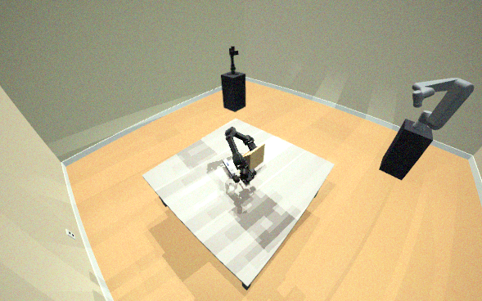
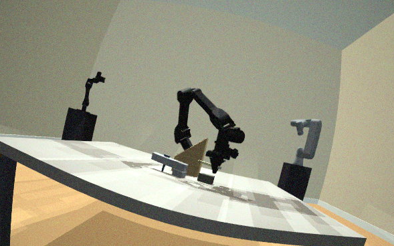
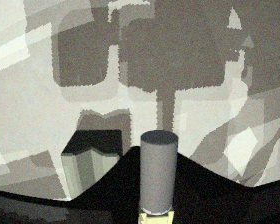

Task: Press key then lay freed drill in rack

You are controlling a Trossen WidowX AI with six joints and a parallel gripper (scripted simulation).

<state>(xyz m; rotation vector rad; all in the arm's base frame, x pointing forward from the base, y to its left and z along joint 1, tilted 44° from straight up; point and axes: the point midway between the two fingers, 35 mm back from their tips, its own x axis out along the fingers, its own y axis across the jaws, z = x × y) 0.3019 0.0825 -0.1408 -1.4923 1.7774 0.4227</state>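
Right now the drill is 1 cm behind my gripper tip, 4 cm to the right of it and 4 cm above it. The rest, counted from my gripper tip: dark block 5 cm behind, 3 cm to the right, 4 cm below; then dark key 4 cm behind, 23 cm to the right, 1 cm below; then grey fixture block 4 cm behind, 21 cm to the right, 1 cm below.
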